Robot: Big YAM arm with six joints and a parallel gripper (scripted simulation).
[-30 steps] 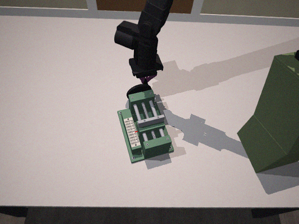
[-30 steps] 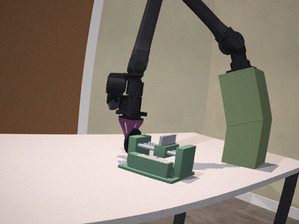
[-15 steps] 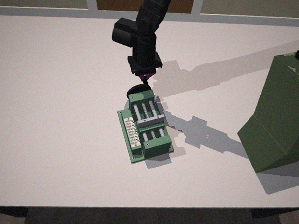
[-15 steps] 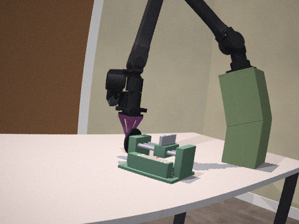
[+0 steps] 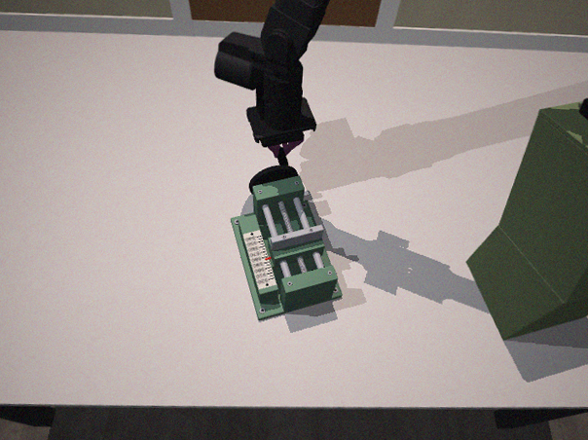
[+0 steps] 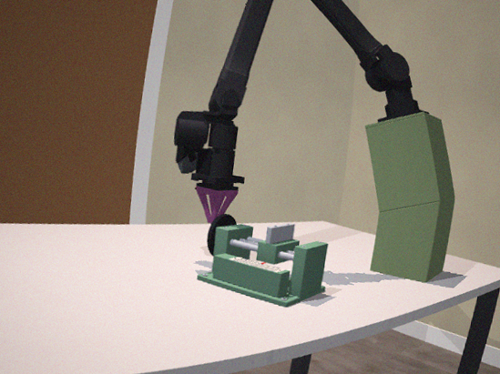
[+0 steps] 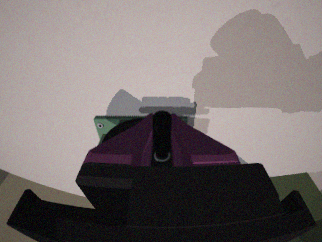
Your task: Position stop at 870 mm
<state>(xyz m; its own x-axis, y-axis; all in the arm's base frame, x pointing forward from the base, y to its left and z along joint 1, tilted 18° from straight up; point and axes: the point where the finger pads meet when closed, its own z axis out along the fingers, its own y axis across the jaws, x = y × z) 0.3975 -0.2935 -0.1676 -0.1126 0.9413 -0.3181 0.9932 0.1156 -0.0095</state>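
Right now my hand is 3 cm to the right of the black handwheel and 1 cm above it. From my hand the other things lie so: grey stop carriage: 18 cm to the left, 1 cm below, 1 cm ahead; then black handwheel handle: 1 cm to the left.
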